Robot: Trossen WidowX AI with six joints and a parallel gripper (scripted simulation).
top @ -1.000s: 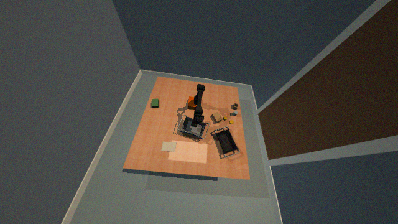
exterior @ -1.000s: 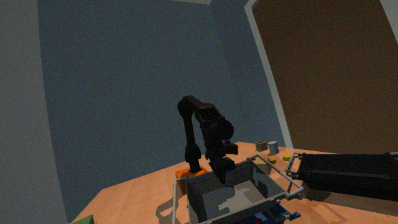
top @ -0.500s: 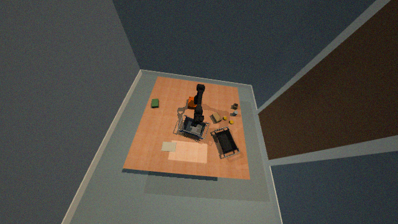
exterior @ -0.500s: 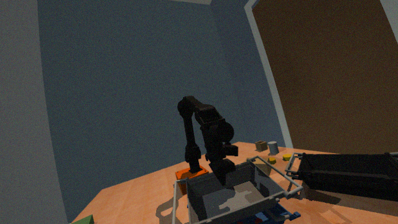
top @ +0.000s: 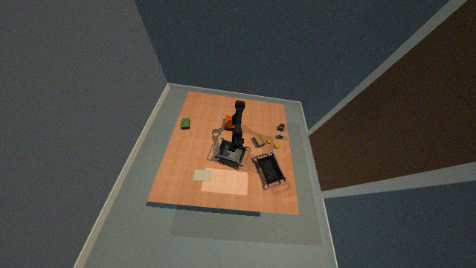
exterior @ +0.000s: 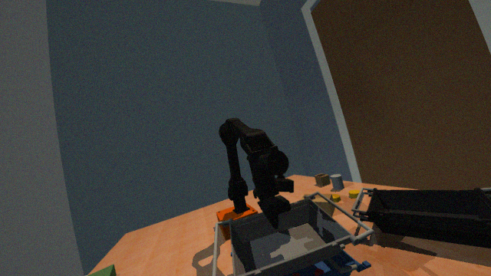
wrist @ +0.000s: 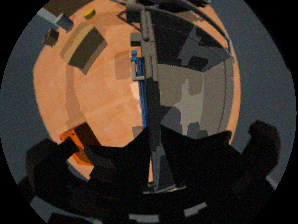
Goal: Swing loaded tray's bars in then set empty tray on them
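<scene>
Right now the grey tray is 70 mm ahead of my gripper tip, 20 mm to the right of it and 20 mm above it. From my gripper tip the other things lie so: green block 520 mm to the right, 300 mm behind, 80 mm below; then pale pad 290 mm to the right, 260 mm ahead, 100 mm below; then grey cylinder 550 mm to the left, 170 mm behind, 70 mm below.
</scene>
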